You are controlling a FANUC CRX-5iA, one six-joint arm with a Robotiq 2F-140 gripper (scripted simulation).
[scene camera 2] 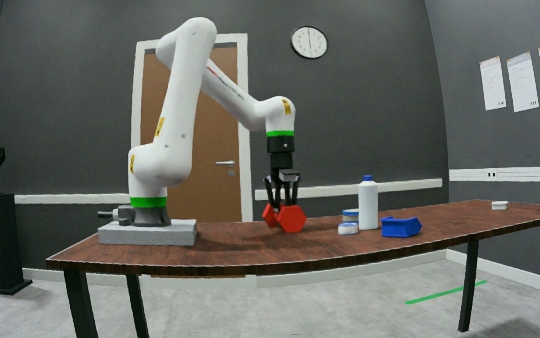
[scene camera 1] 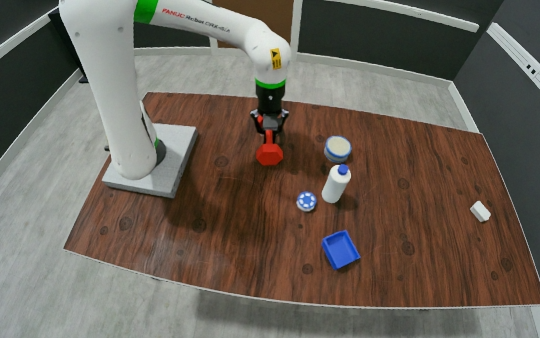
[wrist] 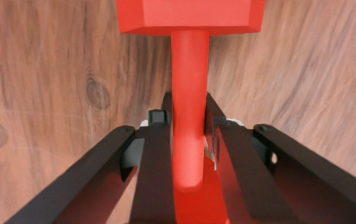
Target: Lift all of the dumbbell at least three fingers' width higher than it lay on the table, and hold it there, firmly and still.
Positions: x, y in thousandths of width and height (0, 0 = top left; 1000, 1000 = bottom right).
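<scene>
You'd find a red dumbbell (scene camera 2: 544, 649) here, and the wrist view shows the dumbbell too (wrist: 552, 824). My gripper (scene camera 2: 525, 670) is there as well, and the wrist view has the gripper at (wrist: 524, 471).
</scene>
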